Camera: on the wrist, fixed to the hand. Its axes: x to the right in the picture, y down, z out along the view.
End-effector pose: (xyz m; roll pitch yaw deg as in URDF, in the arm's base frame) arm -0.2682 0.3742 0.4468 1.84 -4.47 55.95
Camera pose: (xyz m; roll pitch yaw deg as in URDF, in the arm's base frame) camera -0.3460 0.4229 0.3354 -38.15 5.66 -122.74
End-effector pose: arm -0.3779 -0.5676 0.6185 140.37 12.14 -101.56
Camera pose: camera -0.3771 -0.5868 0.7615 -176.41 -12.17 76.63
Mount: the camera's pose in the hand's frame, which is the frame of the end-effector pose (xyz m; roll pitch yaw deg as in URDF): -0.0119 0.0881 -0.1137 -36.41 1.15 -178.66
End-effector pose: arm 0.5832 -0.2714 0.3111 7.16 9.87 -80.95
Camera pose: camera 0.6789 -0.2266 0.2128 -43.78 -8.56 100.25
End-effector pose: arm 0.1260 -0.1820 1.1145 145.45 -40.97 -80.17
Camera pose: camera 0.1004 -0.0817 1.2151 176.61 40.76 97.51
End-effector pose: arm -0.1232 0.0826 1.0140 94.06 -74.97 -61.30
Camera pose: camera -0.0752 0.2180 1.0274 -135.52 76.17 113.50
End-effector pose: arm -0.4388 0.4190 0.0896 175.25 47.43 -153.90
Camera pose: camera -0.5458 0.4539 0.1800 149.93 -48.45 23.94
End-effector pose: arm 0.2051 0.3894 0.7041 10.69 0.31 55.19
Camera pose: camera 0.1096 0.4407 0.6088 -47.11 1.07 -123.71
